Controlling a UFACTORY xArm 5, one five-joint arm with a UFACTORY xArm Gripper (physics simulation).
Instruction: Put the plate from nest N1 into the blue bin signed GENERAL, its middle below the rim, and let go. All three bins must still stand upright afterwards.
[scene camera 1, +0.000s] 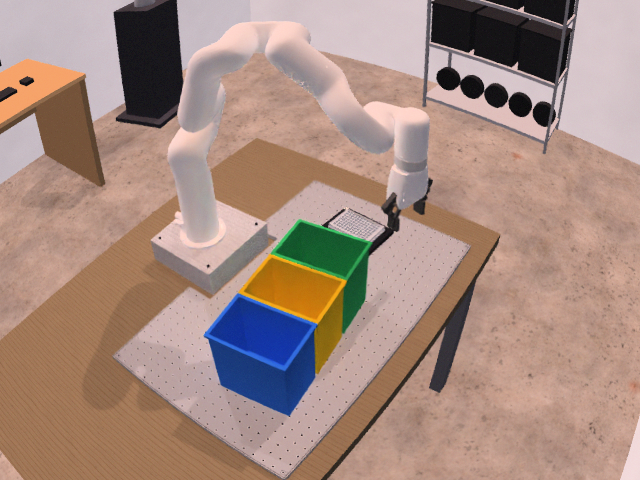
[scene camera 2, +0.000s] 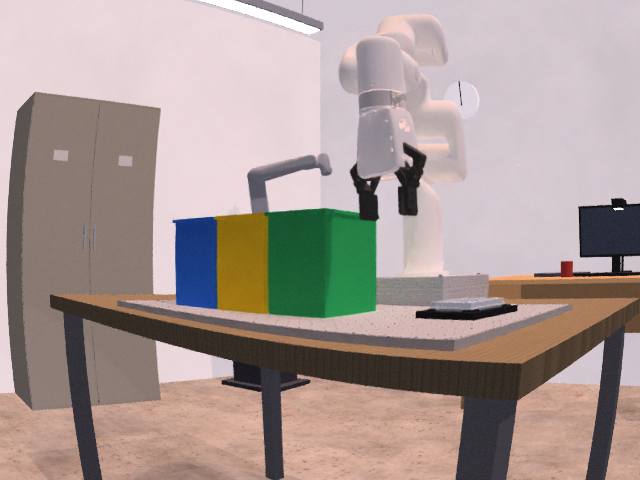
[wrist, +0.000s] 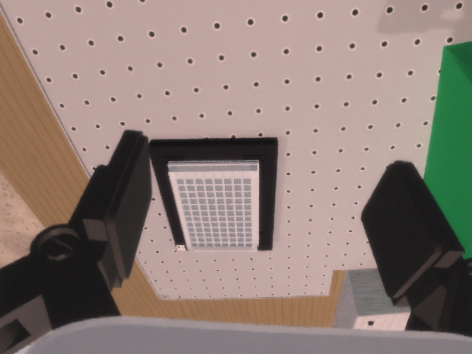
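Seen in the pictures: gripper, between the fingertips: (scene camera 1: 406, 220) (scene camera 2: 388, 217) (wrist: 266, 176); arm's base, origin of its link: (scene camera 1: 203, 234) (scene camera 2: 423, 276).
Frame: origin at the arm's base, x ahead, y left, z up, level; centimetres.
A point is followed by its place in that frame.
Note:
The plate (scene camera 1: 356, 224) @(z -3.8, x 33.5, y 23.4 cm) (scene camera 2: 467, 303) @(z -3.4, x 40.6, y 24.2 cm) (wrist: 217, 210) @(z -3.3, x 34.7, y 22.3 cm), pale with a grid of wells, lies flat in a black nest (scene camera 1: 382, 240) @(z -4.9, x 41.7, y 21.2 cm) (scene camera 2: 447, 313) @(z -4.9, x 41.8, y 21.1 cm) (wrist: 267, 200) @(z -4.7, x 33.3, y 17.4 cm) beyond the green bin in the first scene view. My gripper (scene camera 1: 407, 219) @(z 9.7, x 49.3, y 14.0 cm) (scene camera 2: 388, 213) @(z 9.7, x 49.3, y 14.0 cm) (wrist: 266, 176) @(z 9.7, x 49.3, y 14.0 cm) is open and empty, high above the board, fingers pointing down. In the wrist view the plate shows between the fingers, nearer the left one. The blue bin (scene camera 1: 253, 366) @(z 8.2, x 35.8, y -37.4 cm) (scene camera 2: 196, 263) @(z 3.0, x 43.0, y -30.8 cm) stands upright at the other end of the bin row, and its inside looks empty. No sign lettering is readable.
The yellow bin (scene camera 1: 330, 330) @(z 2.8, x 43.7, y -18.6 cm) (scene camera 2: 242, 263) @(z 3.1, x 43.7, y -17.8 cm) and green bin (scene camera 1: 356, 289) @(z 3.3, x 44.4, y -5.7 cm) (scene camera 2: 351, 263) @(z 3.1, x 36.5, y 0.8 cm) (wrist: 452, 140) @(z -2.3, x 38.3, y 0.7 cm) stand upright in line with the blue bin. The green bin is nearest the nest. The arm's base block (scene camera 1: 180, 258) @(z -0.5, x -0.9, y -10.1 cm) (scene camera 2: 413, 289) @(z -2.5, x 12.4, y 2.6 cm) (wrist: 365, 290) @(z -3.3, x 13.5, y 8.4 cm) stands beside the perforated board (scene camera 1: 413, 268) @(z -6.0, x 52.4, y 15.3 cm).

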